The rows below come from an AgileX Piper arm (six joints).
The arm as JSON. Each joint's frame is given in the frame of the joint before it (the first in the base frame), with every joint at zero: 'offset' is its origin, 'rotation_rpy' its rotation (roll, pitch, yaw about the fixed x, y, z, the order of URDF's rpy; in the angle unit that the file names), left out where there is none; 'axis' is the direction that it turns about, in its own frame. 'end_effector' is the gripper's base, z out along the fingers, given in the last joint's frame.
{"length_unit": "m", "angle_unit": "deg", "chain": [
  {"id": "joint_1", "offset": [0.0, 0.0, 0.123], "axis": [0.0, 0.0, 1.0]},
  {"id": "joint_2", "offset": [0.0, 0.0, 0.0], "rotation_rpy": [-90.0, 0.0, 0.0], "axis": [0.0, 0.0, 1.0]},
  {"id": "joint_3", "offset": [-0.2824, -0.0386, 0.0], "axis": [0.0, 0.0, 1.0]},
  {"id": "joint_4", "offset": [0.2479, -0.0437, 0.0], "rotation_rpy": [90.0, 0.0, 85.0], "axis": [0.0, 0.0, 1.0]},
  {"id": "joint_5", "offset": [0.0, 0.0, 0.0], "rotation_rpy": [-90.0, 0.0, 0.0], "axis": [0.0, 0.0, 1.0]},
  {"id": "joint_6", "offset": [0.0, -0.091, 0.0], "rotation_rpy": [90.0, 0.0, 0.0], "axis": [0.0, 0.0, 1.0]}
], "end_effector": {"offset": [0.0, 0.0, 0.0]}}
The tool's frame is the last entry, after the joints.
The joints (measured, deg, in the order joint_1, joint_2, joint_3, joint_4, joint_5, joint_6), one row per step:
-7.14, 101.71, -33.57, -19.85, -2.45, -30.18
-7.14, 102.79, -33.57, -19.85, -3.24, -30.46
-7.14, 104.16, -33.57, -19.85, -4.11, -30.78
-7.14, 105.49, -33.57, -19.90, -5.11, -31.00
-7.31, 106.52, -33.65, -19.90, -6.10, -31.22
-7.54, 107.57, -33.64, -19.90, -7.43, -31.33
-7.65, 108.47, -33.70, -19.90, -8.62, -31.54
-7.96, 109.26, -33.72, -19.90, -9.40, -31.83
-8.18, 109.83, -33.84, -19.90, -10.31, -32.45
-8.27, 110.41, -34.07, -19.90, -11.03, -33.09
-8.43, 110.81, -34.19, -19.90, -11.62, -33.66
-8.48, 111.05, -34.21, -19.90, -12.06, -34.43
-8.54, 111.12, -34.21, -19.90, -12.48, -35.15
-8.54, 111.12, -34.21, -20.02, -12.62, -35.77
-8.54, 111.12, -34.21, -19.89, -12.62, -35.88
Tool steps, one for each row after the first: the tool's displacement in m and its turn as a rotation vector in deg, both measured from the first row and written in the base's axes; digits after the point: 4 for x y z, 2 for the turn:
0.0006, 0.0004, -0.0046, 0.15, 0.32, 0.36
0.0010, 0.0008, -0.0105, 0.33, 0.84, 0.77
0.0015, 0.0013, -0.0161, 0.56, 1.20, 1.15
0.0024, 0.0009, -0.0201, 0.77, 1.18, 1.30
0.0032, 0.0004, -0.0242, 1.10, 0.94, 1.34
0.0043, 0.0003, -0.0275, 1.34, 0.61, 1.57
0.0046, -0.0008, -0.0307, 1.45, 0.62, 1.60
0.0058, -0.0016, -0.0325, 1.38, 0.19, 2.03
0.0073, -0.0018, -0.0342, 1.24, -0.15, 2.58
0.0083, -0.0025, -0.0354, 1.11, -0.44, 2.99
0.0087, -0.0025, -0.0362, 0.83, -0.64, 3.66
0.0091, -0.0027, -0.0362, 0.55, -0.97, 4.27
0.0093, -0.0026, -0.0361, 0.23, -1.08, 4.94
0.0093, -0.0026, -0.0361, 0.22, -1.09, 4.91

